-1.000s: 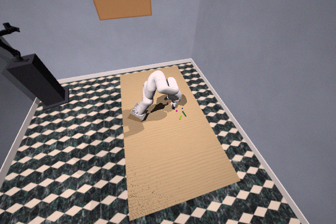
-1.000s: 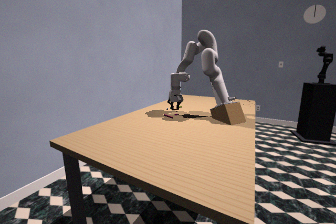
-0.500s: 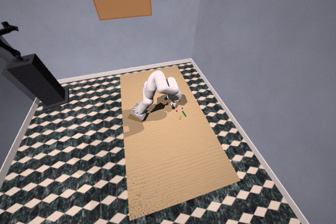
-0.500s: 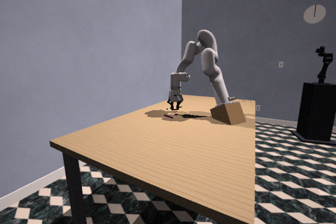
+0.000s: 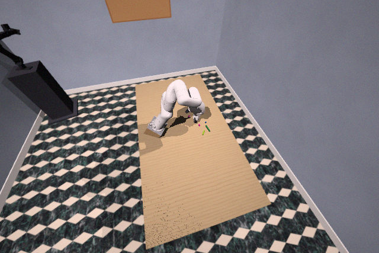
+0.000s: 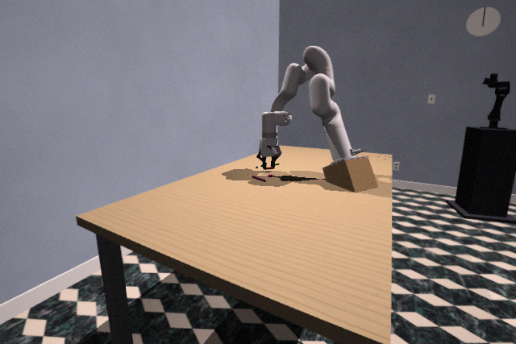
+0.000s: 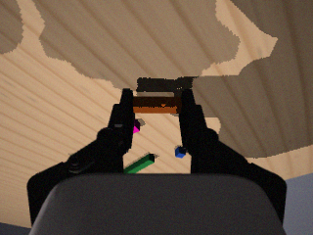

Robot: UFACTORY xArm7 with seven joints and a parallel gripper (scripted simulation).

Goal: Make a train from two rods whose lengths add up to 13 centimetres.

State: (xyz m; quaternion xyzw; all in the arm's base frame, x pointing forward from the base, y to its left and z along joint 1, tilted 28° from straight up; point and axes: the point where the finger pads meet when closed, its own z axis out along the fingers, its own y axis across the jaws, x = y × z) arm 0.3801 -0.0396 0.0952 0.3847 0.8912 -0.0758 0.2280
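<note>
Now: the pink rod 10 mm ahead of my hand, 160 mm to the left of it and 30 mm below it. Round my hand: blue rod: 80 mm ahead, 50 mm to the right, 30 mm below; green rod: 60 mm ahead, 130 mm to the right, 30 mm below; orange rod: 20 mm below.
</note>
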